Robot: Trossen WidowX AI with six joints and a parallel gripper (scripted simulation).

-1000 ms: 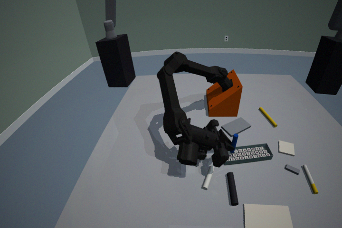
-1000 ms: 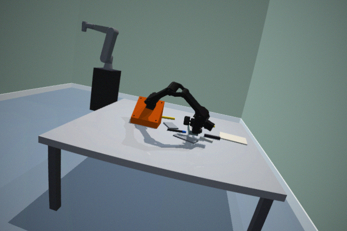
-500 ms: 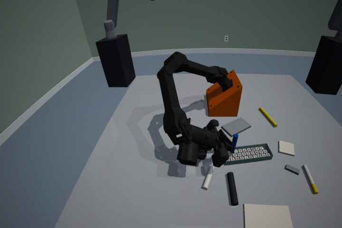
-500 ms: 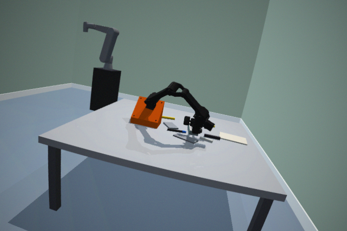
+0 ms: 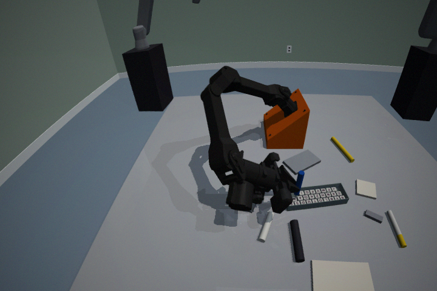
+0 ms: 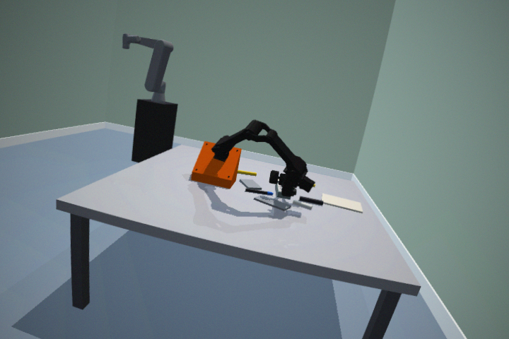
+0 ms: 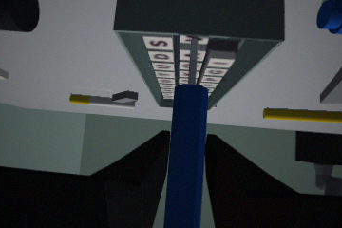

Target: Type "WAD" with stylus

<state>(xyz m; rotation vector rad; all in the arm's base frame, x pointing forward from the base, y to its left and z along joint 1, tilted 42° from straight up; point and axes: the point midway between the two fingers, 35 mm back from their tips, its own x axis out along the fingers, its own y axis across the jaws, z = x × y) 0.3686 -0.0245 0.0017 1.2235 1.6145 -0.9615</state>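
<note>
My gripper tip is 1 cm above the blue stylus. The rest, counted from my gripper tip: grey stylus tip: 5 cm below; then white cylinder: 11 cm ahead, 8 cm to the right, 6 cm below; then D key: 5 cm below, 3 cm to the left, 1 cm ahead.
</note>
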